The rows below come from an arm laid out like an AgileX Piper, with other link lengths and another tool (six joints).
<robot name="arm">
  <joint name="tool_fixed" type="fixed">
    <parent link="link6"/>
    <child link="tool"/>
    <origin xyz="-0.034 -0.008 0.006" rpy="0 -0.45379 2.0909"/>
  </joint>
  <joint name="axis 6" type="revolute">
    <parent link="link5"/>
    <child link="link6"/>
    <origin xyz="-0.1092 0 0" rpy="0 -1.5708 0"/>
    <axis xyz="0 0 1"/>
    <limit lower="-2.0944" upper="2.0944"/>
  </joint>
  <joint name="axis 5" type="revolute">
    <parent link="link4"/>
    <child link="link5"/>
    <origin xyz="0 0 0" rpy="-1.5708 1.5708 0"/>
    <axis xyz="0 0 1"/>
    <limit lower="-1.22" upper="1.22"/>
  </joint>
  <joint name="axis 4" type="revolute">
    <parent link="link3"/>
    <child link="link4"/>
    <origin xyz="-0.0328 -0.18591 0" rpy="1.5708 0 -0.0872"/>
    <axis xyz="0 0 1"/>
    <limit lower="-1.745" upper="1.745"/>
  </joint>
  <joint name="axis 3" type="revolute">
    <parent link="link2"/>
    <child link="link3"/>
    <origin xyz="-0.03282 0.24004 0"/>
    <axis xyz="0 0 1"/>
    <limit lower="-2.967" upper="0"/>
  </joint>
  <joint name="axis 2" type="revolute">
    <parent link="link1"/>
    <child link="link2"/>
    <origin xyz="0 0 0" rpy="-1.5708 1.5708 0"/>
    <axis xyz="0 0 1"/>
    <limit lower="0" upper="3.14"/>
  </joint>
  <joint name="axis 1" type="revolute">
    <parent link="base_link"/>
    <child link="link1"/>
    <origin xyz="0 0 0.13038"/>
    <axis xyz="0 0 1"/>
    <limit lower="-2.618" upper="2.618"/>
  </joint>
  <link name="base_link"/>
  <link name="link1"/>
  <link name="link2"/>
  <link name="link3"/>
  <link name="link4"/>
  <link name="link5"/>
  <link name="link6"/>
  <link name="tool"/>
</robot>
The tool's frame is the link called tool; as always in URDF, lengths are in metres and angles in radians.
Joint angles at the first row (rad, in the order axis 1, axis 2, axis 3, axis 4, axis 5, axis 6):
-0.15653, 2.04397, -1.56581, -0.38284, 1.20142, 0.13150
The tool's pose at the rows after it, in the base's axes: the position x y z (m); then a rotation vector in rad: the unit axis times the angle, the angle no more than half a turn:
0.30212 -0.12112 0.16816 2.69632 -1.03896 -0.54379
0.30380 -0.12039 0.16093 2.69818 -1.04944 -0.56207
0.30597 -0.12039 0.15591 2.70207 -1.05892 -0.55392
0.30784 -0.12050 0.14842 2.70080 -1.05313 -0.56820
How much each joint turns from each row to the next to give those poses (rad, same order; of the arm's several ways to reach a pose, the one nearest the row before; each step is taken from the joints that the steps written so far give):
-0.00029, 0.04138, -0.02552, -0.00404, -0.00003, 0.00204
-0.00002, 0.02193, -0.00305, 0.00921, -0.00761, 0.00814
0.00001, 0.01438, -0.00005, 0.00025, -0.01901, 0.01233
0.00001, 0.02239, 0.00003, 0.00011, -0.01277, 0.00187

